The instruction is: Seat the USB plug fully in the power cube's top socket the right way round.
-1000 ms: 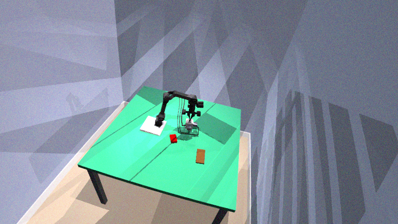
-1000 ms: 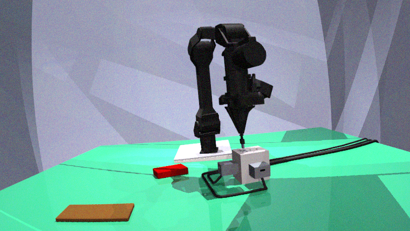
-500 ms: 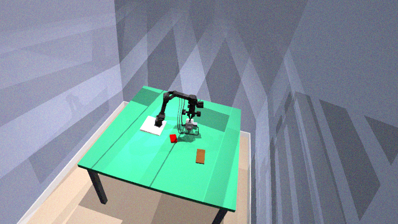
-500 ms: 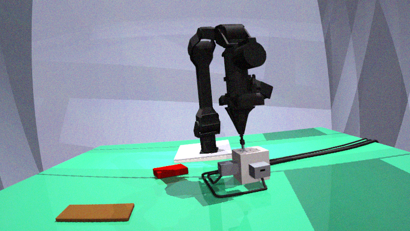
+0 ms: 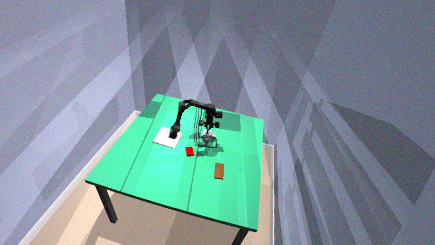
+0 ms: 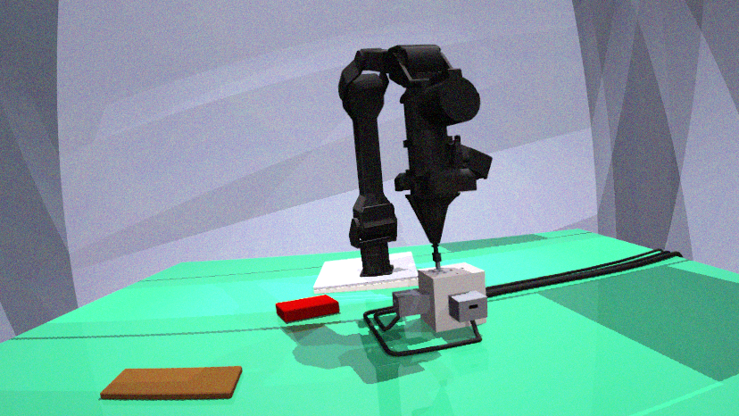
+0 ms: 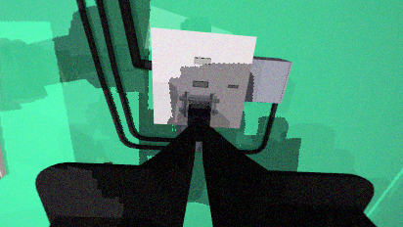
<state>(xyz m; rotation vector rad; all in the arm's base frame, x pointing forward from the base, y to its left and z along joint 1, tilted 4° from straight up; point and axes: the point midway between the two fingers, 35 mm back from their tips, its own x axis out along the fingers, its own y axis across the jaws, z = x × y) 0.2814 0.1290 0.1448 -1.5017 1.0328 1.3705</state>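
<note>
Now: the USB plug 1 cm below my gripper tip. Also, from my gripper tip: orange-brown block (23 cm ahead, 30 cm to the right, 11 cm below); red block (8 cm behind, 22 cm to the right, 11 cm below).
</note>
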